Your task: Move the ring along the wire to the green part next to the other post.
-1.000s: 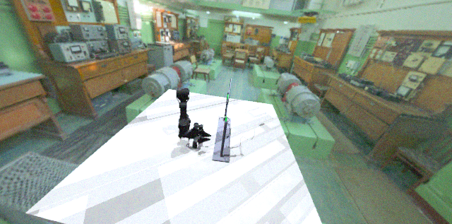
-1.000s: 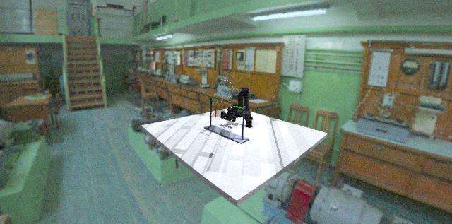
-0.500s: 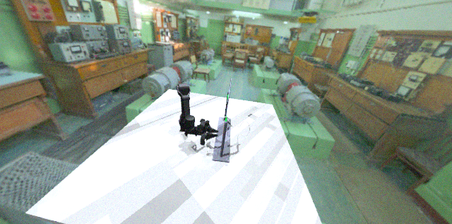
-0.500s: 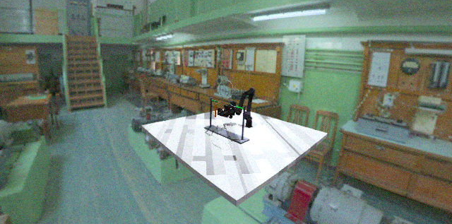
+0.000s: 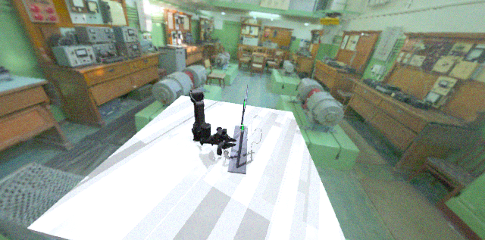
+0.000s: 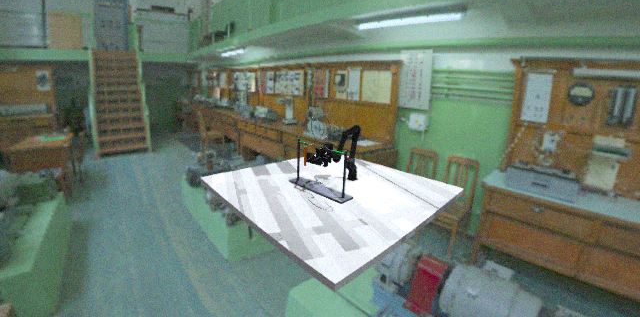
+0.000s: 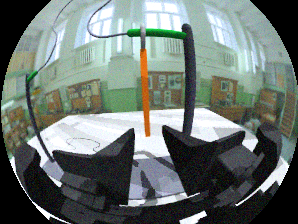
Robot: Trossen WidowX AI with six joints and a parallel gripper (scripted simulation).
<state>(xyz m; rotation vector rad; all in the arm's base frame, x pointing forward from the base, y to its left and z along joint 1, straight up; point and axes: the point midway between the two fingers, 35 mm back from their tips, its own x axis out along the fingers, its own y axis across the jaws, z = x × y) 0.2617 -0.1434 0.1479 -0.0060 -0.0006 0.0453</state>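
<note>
Right now the ring with orange handle is 30 mm ahead of my gripper tip and 80 mm above it.
</note>
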